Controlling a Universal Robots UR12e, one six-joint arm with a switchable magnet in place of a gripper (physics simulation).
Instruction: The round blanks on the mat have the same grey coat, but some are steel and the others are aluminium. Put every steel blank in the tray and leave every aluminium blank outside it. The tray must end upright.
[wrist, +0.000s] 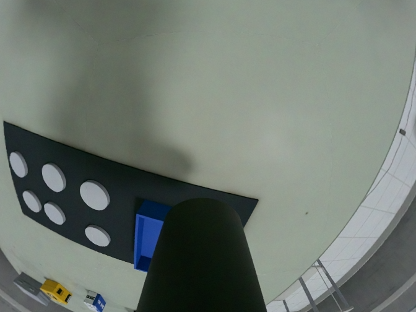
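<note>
My magnet (202, 209) is a dark cylinder reaching up from the bottom centre of the wrist view. No blank shows at its tip; its end face is hidden. Round grey blanks stand apart on the black mat (120, 175): three in the upper row, a left one (18, 164), a middle one (54, 177) and a right one (95, 195), and three in the lower row, a left one (32, 201), a middle one (54, 213) and a right one (97, 235). They look alike in coat. The blue tray (154, 210) stands upright on the mat, partly hidden behind the magnet; its visible inside holds no blank.
A grey object (31, 288), a yellow device (56, 291) and a blue and white box (95, 301) stand at the lower left, beyond the mat. The pale green surface (280, 125) curves to an edge at the right. Metal rails (333, 285) show at the lower right.
</note>
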